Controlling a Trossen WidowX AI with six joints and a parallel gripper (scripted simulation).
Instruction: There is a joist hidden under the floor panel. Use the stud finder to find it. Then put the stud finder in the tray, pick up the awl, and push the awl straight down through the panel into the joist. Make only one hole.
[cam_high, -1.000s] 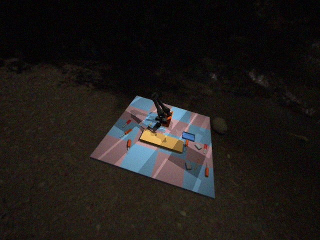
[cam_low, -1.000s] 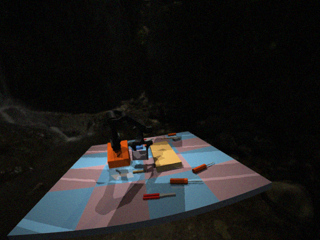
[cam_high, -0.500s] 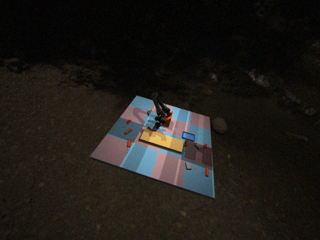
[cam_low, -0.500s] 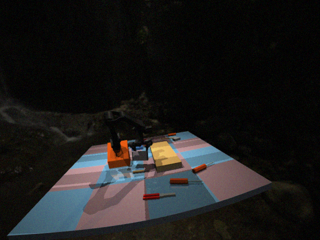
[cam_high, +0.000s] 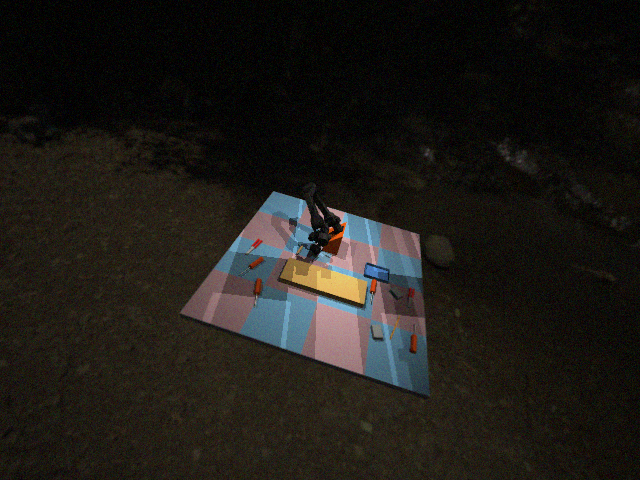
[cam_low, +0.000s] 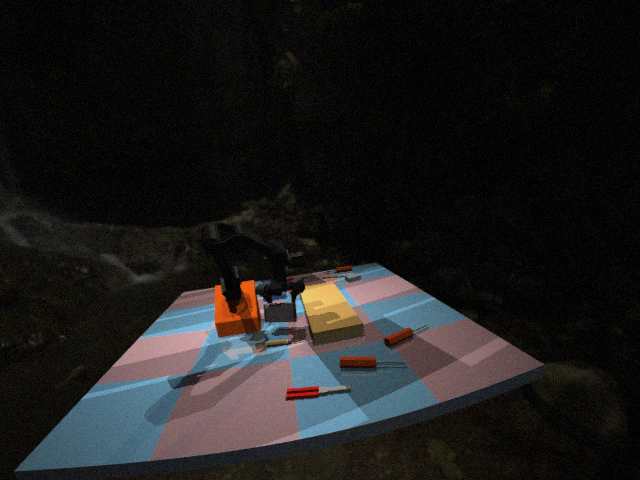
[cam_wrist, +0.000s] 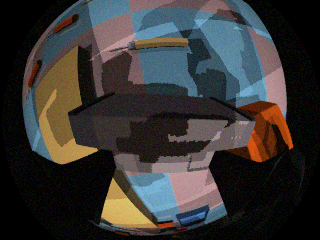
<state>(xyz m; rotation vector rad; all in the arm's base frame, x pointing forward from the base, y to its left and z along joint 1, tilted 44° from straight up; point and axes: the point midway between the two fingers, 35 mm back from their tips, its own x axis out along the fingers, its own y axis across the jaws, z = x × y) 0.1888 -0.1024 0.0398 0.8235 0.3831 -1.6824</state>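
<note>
The stud finder lies 10 mm behind my gripper tip. The rest, counted from my gripper tip: awl: 130 mm to the right, 70 mm below, 10 mm behind; blue tray: 420 mm to the left, 60 mm below, 10 mm behind.
</note>
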